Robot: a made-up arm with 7 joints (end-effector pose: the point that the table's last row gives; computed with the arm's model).
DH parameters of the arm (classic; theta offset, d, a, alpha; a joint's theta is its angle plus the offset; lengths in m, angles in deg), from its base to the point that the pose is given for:
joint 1: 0 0.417 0 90
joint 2: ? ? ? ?
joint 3: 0 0.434 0.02 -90
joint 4: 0 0.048 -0.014 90
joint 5: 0 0.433 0 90
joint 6: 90 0.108 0.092 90
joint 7: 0 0.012 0 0
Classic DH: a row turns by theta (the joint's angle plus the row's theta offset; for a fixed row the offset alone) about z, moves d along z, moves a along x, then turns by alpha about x.
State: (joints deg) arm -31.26 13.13 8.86 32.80 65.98 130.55 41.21
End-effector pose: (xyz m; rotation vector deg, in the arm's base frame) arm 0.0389 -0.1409 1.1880 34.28 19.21 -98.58
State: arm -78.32 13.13 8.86 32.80 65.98 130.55 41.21
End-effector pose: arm -0.0767 -0.1245 1.1880 45.83 4.60 -143.28
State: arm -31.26 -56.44 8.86 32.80 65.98 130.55 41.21
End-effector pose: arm 0.5973 -0.4799 0.5864 4.14 93.91 -103.00
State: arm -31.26 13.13 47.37 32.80 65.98 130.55 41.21
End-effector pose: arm 0.0938 0.0349 1.1776 15.87 23.86 -64.40
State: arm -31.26 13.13 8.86 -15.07 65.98 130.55 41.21
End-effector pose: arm -0.2493 -0.0200 1.2086 54.32 -26.62 -77.45
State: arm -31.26 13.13 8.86 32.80 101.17 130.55 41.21
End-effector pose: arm 0.1085 -0.1061 1.1676 35.71 33.17 -64.16
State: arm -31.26 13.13 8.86 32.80 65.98 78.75 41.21
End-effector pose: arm 0.0579 -0.1560 1.2653 -23.92 18.95 -92.10
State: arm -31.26 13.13 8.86 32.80 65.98 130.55 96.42
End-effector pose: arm 0.0389 -0.1409 1.1880 35.37 1.03 -45.36
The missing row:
joint 2: 0 0.076 0 -90
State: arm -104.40 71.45 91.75 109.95 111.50 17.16 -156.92
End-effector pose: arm 0.4370 0.0814 0.3875 85.24 134.75 53.03
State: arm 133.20 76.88 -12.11 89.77 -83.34 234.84 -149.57
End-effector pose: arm 0.4458 -0.1980 0.9061 17.44 -140.13 51.88
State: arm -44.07 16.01 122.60 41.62 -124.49 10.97 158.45
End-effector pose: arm -0.2758 0.4211 1.2053 -16.03 46.12 -89.11
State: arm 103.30 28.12 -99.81 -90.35 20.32 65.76 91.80
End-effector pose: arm -0.3404 -0.2656 0.7522 53.56 -41.43 -79.27
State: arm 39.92 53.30 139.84 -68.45 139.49 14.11 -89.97
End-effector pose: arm -0.0096 -0.6039 1.0363 103.64 58.34 51.95
